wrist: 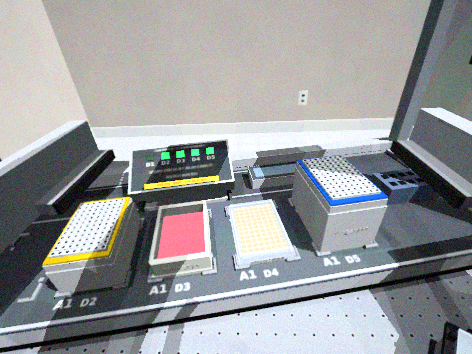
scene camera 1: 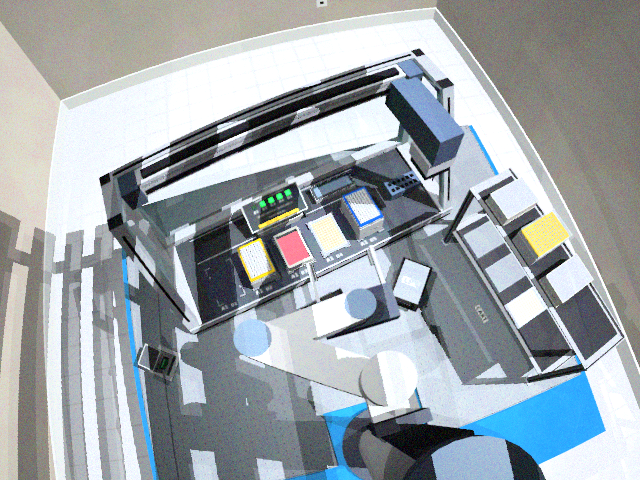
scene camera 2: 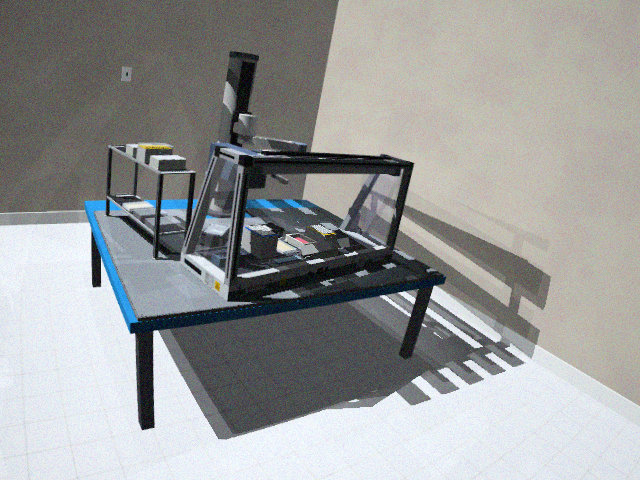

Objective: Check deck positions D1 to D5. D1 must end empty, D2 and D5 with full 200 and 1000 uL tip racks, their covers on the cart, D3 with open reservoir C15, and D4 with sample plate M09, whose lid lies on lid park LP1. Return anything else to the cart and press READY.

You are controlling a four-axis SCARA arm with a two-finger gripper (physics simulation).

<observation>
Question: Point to a reservoir with red liquid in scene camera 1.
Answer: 295,253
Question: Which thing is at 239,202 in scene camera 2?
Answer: A gantry frame.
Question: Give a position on a reservoir with red liquid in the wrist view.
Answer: At 181,245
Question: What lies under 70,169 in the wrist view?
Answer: My gripper.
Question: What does my gripper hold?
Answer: Nothing.
</observation>
